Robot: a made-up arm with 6 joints. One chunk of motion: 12 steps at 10 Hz.
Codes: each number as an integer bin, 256 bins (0 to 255) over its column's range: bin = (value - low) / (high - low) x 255, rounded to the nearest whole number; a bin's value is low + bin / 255 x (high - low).
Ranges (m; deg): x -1.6..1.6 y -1.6..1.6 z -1.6..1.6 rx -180..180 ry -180..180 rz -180..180
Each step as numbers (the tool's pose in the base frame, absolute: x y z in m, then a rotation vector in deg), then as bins.
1 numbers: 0.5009 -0.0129 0.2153 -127.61 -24.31 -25.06
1 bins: 167 126 145 37 110 110
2 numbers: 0.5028 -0.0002 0.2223 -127.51 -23.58 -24.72
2 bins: 168 127 145 37 111 110
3 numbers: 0.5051 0.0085 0.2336 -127.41 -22.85 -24.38
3 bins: 168 128 146 37 111 110
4 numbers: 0.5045 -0.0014 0.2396 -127.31 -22.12 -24.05
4 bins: 168 127 147 37 112 110
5 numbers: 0.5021 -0.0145 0.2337 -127.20 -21.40 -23.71
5 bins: 168 126 146 37 112 111
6 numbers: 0.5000 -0.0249 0.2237 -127.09 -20.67 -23.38
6 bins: 167 126 145 37 113 111
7 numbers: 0.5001 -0.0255 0.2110 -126.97 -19.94 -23.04
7 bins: 167 125 144 38 113 111
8 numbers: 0.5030 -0.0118 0.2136 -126.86 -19.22 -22.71
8 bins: 168 127 145 38 114 111
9 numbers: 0.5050 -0.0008 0.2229 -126.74 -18.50 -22.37
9 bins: 168 127 145 38 114 112
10 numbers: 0.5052 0.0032 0.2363 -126.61 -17.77 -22.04
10 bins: 168 128 146 38 115 112
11 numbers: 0.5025 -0.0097 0.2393 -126.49 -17.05 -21.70
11 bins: 168 127 147 38 115 112
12 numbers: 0.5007 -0.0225 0.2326 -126.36 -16.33 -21.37
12 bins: 167 126 146 38 116 112
